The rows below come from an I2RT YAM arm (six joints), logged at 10 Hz.
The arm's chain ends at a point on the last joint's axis. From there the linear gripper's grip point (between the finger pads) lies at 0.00 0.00 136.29 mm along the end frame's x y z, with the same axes.
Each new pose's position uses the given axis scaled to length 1; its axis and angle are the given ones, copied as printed.
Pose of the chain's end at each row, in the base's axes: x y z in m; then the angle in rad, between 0 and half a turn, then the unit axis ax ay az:
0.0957 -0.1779 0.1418 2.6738 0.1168 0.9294 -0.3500
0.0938 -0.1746 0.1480 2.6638 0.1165 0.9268 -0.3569
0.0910 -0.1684 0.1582 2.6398 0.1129 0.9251 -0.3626
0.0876 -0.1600 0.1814 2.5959 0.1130 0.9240 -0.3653
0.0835 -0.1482 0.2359 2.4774 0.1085 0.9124 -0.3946
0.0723 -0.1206 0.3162 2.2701 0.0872 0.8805 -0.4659
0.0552 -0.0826 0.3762 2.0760 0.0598 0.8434 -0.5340
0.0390 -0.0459 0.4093 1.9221 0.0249 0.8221 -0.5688
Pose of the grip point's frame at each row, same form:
0.1423 -0.2690 0.0518 2.6738 0.1168 0.9294 -0.3500
0.1412 -0.2670 0.0598 2.6638 0.1165 0.9268 -0.3569
0.1412 -0.2616 0.0723 2.6398 0.1129 0.9251 -0.3626
0.1425 -0.2533 0.0986 2.5959 0.1130 0.9240 -0.3653
0.1497 -0.2450 0.1665 2.4774 0.1085 0.9124 -0.3946
0.1550 -0.2216 0.2771 2.2701 0.0872 0.8805 -0.4659
0.1493 -0.1808 0.3679 2.0760 0.0598 0.8434 -0.5340
0.1416 -0.1347 0.4217 1.9221 0.0249 0.8221 -0.5688

